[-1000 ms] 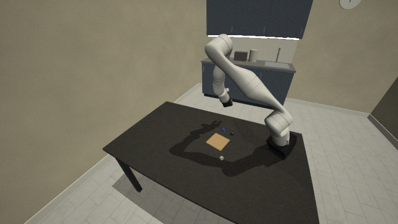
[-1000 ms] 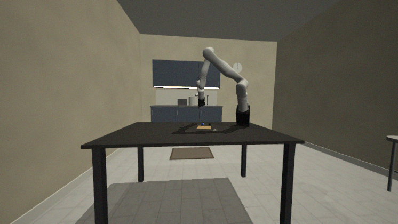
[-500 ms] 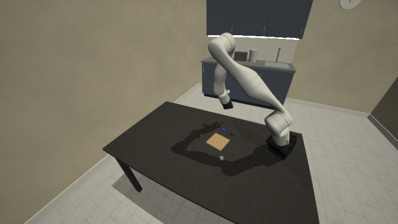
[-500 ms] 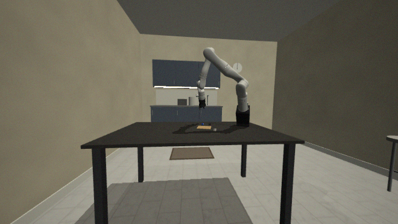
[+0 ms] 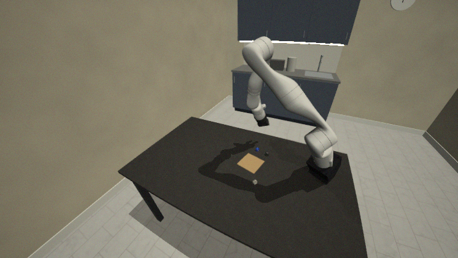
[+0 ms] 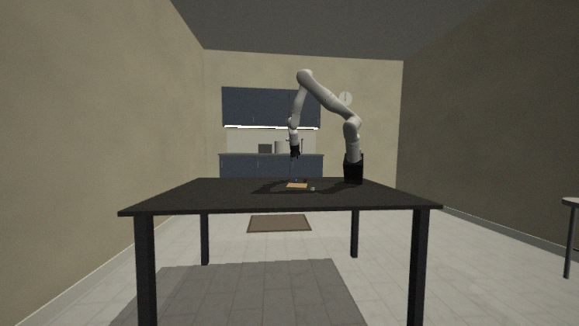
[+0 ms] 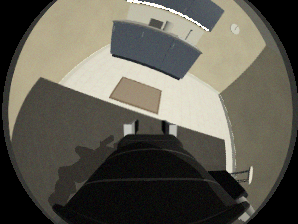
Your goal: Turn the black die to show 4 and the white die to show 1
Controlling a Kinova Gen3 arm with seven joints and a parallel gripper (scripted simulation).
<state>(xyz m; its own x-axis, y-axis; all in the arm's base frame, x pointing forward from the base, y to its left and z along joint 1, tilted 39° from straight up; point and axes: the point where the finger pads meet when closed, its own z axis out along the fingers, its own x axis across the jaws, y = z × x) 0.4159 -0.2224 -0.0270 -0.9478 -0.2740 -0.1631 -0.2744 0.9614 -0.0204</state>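
The blue die lies 10 mm behind my hand, 110 mm to the left of it and 170 mm below it. The rest, counted from my hand: white die: 130 mm behind, 390 mm to the left, 170 mm below; then tan mat: 30 mm behind, 250 mm to the left, 180 mm below; then black die: 90 mm behind, 120 mm to the left, 170 mm below.
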